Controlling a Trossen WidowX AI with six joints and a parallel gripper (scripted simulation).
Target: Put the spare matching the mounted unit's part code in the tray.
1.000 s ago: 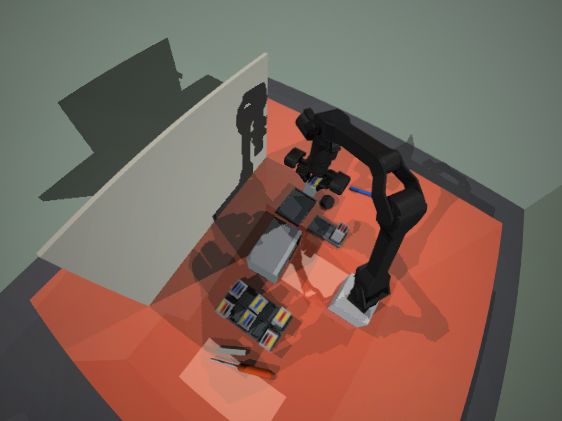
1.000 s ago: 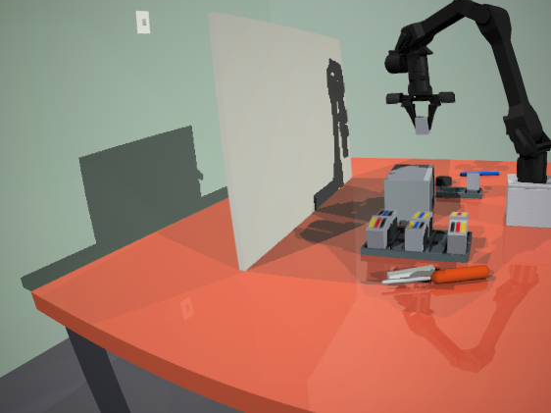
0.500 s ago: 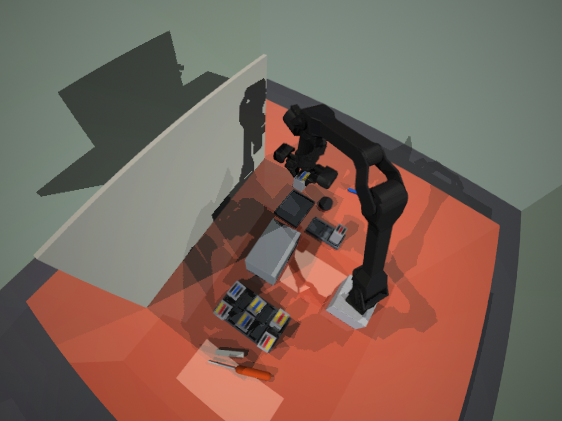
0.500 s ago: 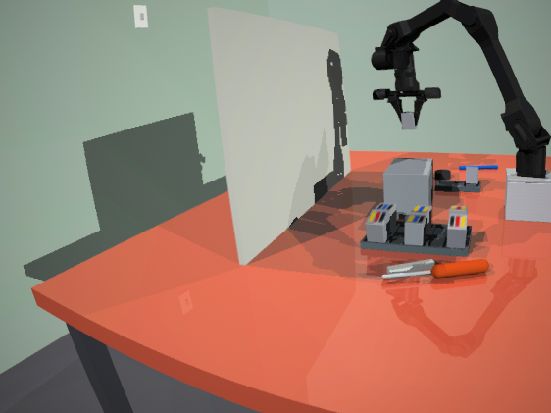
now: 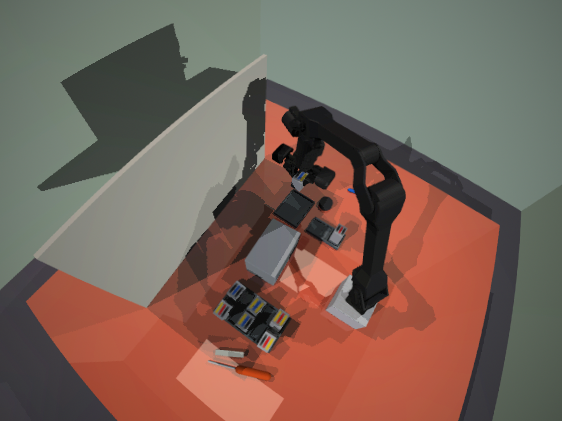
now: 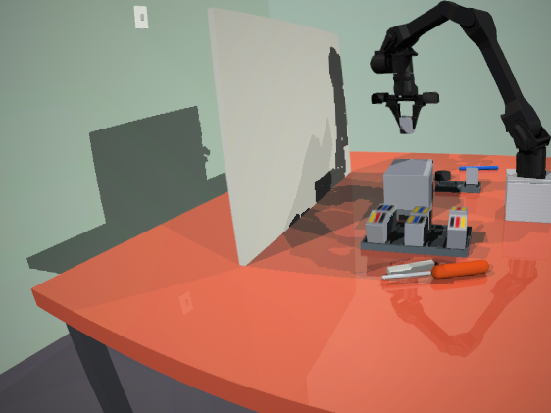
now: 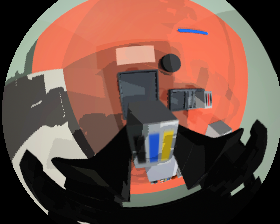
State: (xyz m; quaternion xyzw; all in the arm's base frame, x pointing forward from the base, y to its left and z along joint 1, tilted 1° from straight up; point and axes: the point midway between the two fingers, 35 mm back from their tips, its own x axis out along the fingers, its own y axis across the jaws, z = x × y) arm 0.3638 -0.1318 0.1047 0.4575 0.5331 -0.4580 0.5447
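The dark tray is 15 cm below my gripper tip. Round my gripper tip: grey spare 2 cm above; black disc 7 cm behind, 9 cm to the right, 15 cm below; dark holder 15 cm behind, 15 cm below.
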